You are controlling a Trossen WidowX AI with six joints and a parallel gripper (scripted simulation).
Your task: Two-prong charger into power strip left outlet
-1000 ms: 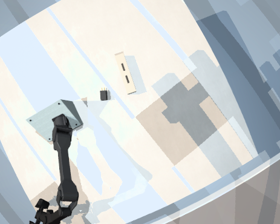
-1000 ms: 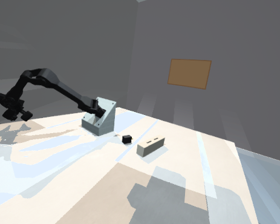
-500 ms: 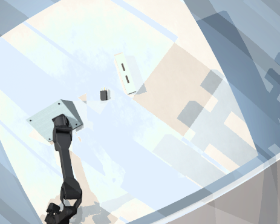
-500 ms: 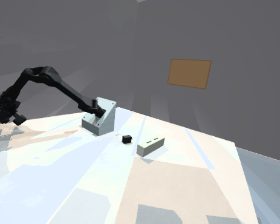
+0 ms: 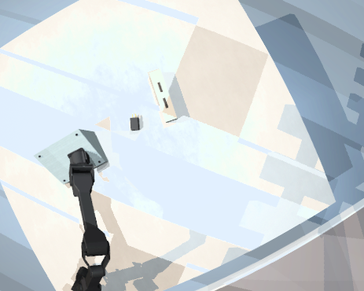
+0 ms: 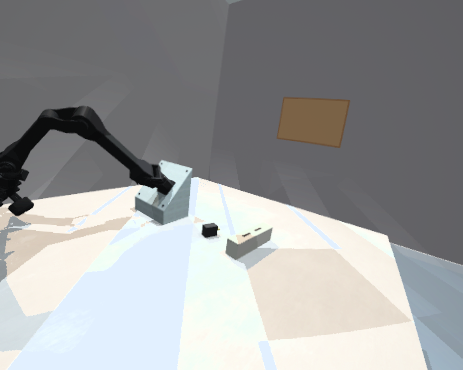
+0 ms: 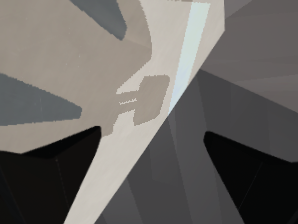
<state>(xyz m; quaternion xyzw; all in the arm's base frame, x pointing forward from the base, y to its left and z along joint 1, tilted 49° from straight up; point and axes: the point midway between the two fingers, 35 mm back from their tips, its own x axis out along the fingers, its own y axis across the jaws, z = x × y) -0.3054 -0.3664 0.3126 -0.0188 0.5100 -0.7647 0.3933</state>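
Right now my gripper tip is 57 cm short of the black two-prong charger, 52 cm to the right of it and 3 cm above it.
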